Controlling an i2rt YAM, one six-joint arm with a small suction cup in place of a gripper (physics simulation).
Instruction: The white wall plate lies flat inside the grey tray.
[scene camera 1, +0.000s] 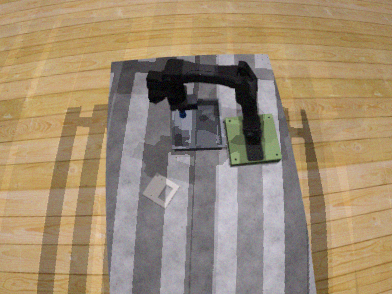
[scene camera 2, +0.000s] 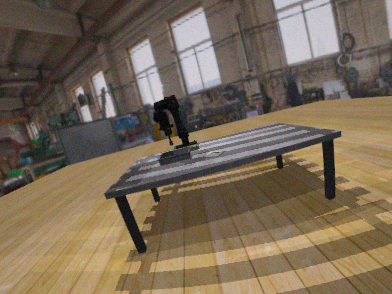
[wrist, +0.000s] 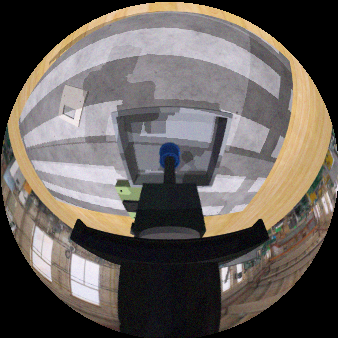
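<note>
The white wall plate (scene camera 1: 153, 188) (scene camera 2: 211, 154) (wrist: 74, 97), with a rectangular cut-out, lies flat on the table outside the grey tray. In scene camera 1 it is below and left of the tray, turned at an angle. The grey tray (scene camera 1: 197, 148) (scene camera 2: 175, 160) (wrist: 219, 142) is an open shallow box. My gripper, a blue suction cup (scene camera 1: 183, 114) (scene camera 2: 171, 142) (wrist: 170, 153), hangs above the tray, over its left half in scene camera 1. It holds nothing and is apart from the plate. The arm hides part of the tray's back rim in scene camera 1.
The arm's base stands on a green board (scene camera 1: 234, 146) (wrist: 122, 189) to the right of the tray in scene camera 1. The striped grey table (scene camera 1: 202, 240) (scene camera 2: 250, 146) has light and dark bands across its top. The arm's upper links reach over the back of the table.
</note>
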